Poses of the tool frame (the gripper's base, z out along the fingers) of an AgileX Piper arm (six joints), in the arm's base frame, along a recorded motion.
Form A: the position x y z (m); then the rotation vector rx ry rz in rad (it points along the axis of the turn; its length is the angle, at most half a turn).
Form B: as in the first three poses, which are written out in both.
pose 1, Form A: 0.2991 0.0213 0.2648 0.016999 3.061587 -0.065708
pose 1, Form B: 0.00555 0.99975 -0.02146 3.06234 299.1 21.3 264.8
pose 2, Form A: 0.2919 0.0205 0.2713 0.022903 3.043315 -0.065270
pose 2, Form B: 0.00752 0.99974 -0.02144 3.04410 291.9 20.5 271.3
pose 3, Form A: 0.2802 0.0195 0.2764 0.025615 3.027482 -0.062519
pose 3, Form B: 0.00846 0.99975 -0.02065 3.02824 280.2 19.5 276.4
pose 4, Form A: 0.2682 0.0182 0.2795 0.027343 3.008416 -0.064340
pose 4, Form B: 0.00909 0.99973 -0.02138 3.00923 268.2 18.2 279.5
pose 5, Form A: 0.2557 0.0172 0.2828 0.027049 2.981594 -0.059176
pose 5, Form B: 0.00907 0.99976 -0.01984 2.98230 255.7 17.2 282.8
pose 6, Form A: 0.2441 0.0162 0.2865 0.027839 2.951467 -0.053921
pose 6, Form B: 0.00943 0.99979 -0.01827 2.95209 244.1 16.2 286.5
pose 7, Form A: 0.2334 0.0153 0.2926 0.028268 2.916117 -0.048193
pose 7, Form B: 0.00969 0.99982 -0.01652 2.91665 233.4 15.3 292.6
